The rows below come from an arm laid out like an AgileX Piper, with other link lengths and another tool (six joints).
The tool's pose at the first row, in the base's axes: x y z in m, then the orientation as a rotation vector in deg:
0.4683 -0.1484 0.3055 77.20 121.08 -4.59
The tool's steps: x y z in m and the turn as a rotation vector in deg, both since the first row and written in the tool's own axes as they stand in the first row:
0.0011 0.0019 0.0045 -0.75 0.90 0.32
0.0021 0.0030 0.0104 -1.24 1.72 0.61
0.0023 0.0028 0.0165 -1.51 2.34 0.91
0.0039 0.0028 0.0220 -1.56 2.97 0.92
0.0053 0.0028 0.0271 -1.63 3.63 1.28
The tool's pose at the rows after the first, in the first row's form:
0.4717 -0.1483 0.3018 77.37 121.43 -3.06
0.4751 -0.1491 0.2968 77.63 121.79 -1.88
0.4777 -0.1513 0.2918 77.97 122.02 -1.05
0.4798 -0.1520 0.2865 78.14 122.52 -0.56
0.4818 -0.1528 0.2817 78.68 122.79 0.11

